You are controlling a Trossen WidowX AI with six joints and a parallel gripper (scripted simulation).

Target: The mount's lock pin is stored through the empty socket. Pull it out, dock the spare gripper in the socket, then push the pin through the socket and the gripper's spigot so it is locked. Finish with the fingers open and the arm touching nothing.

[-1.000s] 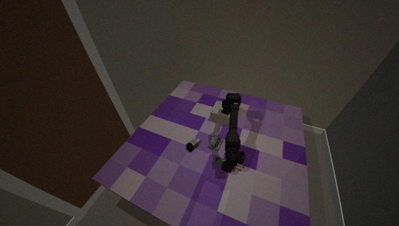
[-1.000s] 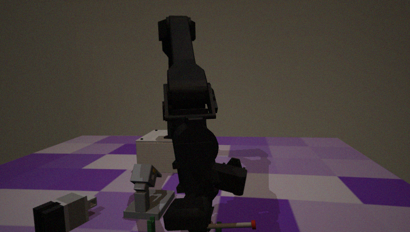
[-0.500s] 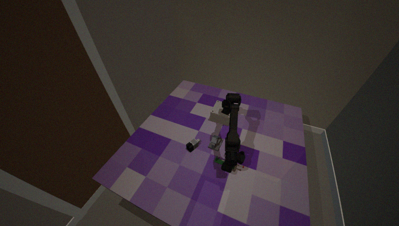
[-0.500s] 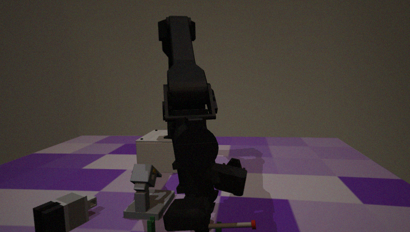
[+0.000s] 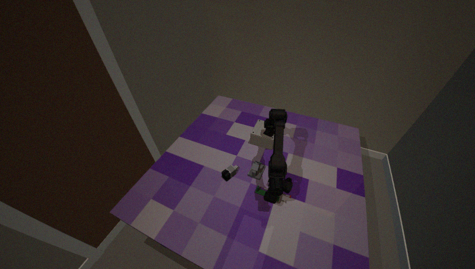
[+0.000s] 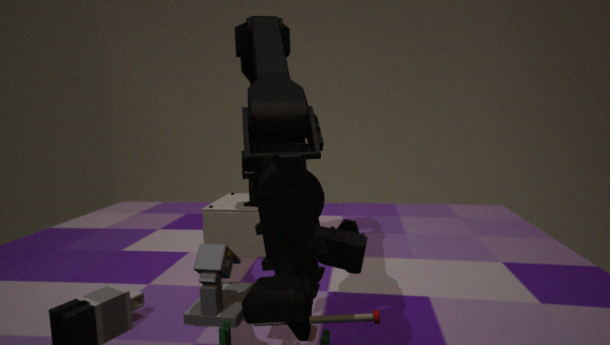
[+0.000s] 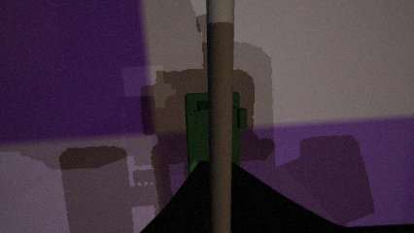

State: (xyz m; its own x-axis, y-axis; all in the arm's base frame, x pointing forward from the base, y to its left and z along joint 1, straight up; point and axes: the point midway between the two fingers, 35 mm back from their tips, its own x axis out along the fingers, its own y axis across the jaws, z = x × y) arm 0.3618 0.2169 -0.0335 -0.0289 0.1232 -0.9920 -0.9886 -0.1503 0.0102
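Right now the green rack is 10 mm ahead of my gripper tip, 40 mm to the right of it and 10 mm below it. Round my gripper tip: grey mount: 80 mm behind, 160 mm to the right, 20 mm above; then spare gripper: 10 mm ahead, 290 mm to the right, 10 mm below.
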